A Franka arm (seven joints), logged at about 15 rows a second.
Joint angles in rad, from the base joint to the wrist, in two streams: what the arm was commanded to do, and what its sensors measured. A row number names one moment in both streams.
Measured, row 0:
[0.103 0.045 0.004 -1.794 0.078 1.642 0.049]
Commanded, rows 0 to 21:
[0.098 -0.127 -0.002 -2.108 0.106 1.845 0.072]
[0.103 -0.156 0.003 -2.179 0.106 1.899 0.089]
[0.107 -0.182 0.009 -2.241 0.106 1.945 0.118]
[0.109 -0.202 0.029 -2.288 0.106 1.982 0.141]
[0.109 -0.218 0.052 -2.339 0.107 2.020 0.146]
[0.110 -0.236 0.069 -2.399 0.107 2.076 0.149]
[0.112 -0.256 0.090 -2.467 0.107 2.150 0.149]
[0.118 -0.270 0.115 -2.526 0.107 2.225 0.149]
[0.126 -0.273 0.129 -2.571 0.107 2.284 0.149]
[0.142 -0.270 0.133 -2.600 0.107 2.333 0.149]
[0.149 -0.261 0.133 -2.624 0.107 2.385 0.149]
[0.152 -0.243 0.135 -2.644 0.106 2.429 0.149]
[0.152 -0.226 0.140 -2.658 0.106 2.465 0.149]
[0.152 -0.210 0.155 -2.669 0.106 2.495 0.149]
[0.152 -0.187 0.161 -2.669 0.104 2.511 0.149]
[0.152 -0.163 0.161 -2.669 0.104 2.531 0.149]
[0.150 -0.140 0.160 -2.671 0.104 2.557 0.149]
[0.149 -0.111 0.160 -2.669 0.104 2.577 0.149]
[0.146 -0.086 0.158 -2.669 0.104 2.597 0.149]
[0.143 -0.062 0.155 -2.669 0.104 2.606 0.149]
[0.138 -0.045 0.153 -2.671 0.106 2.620 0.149]
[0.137 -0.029 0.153 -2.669 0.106 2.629 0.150]
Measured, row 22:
[0.146 -0.076 0.155 -2.674 0.096 2.591 0.143]
